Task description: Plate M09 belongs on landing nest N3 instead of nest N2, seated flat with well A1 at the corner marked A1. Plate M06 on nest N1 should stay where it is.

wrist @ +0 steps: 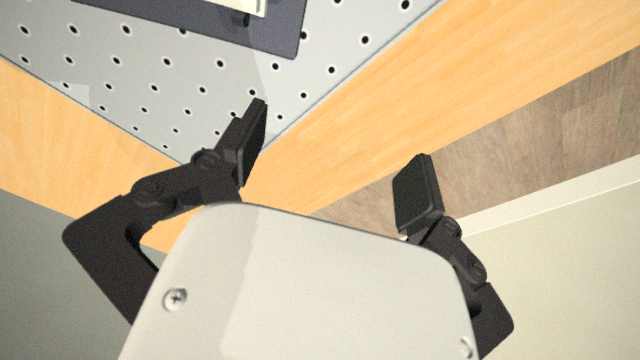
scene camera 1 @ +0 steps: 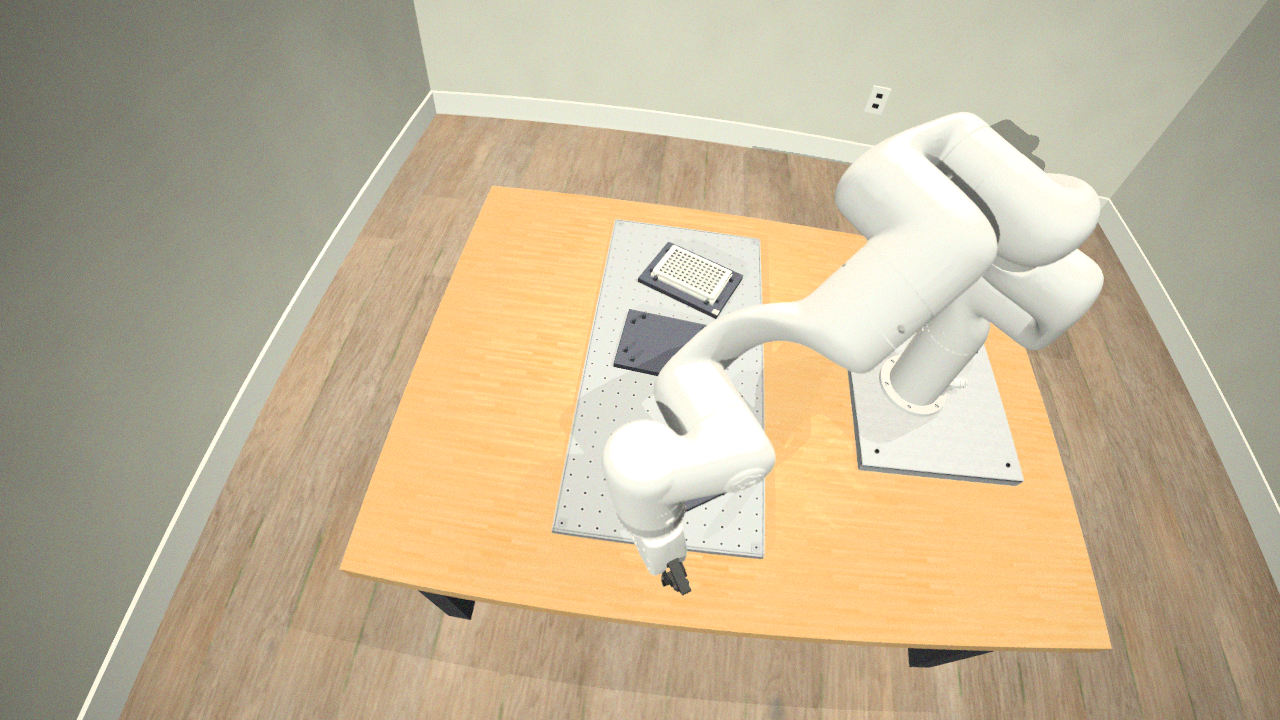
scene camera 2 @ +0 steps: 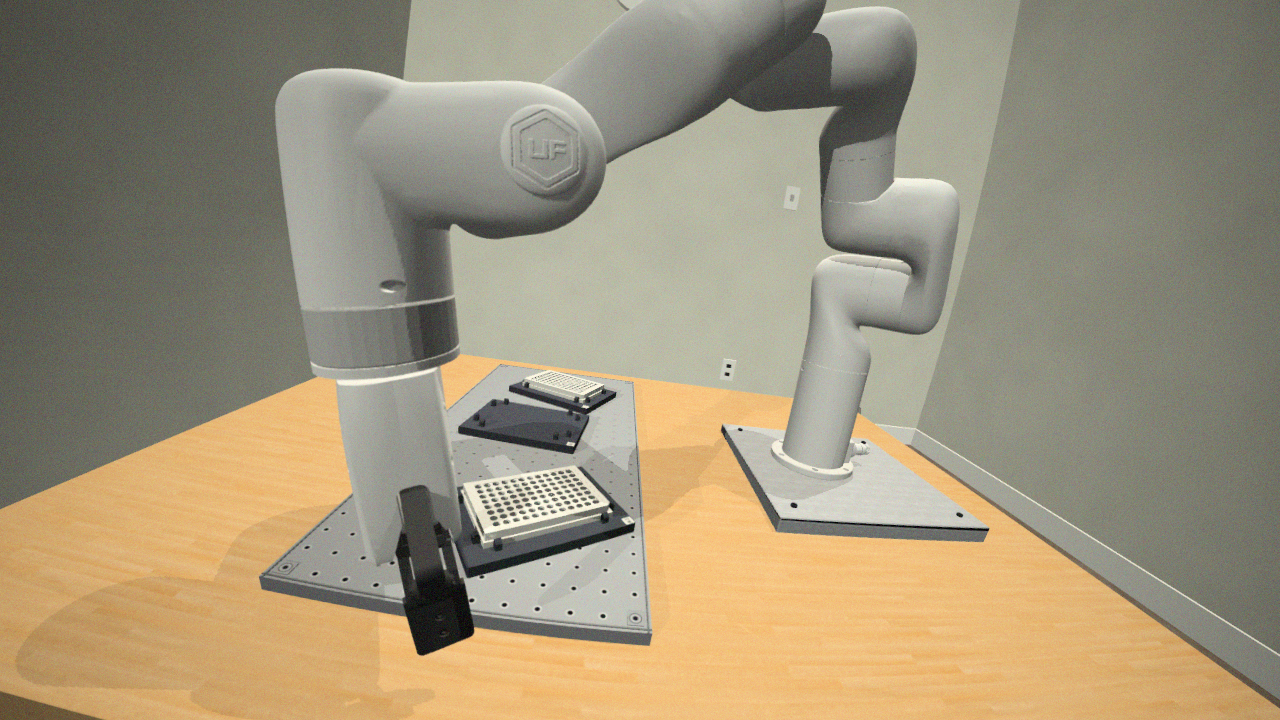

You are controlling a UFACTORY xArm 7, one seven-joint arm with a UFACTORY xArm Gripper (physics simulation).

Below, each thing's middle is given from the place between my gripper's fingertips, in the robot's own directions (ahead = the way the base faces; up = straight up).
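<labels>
What I can see is the dark nest (scene camera 2: 521, 424), and it's 20 mm below my hand, 350 mm to the right of it and 50 mm behind it.
</labels>
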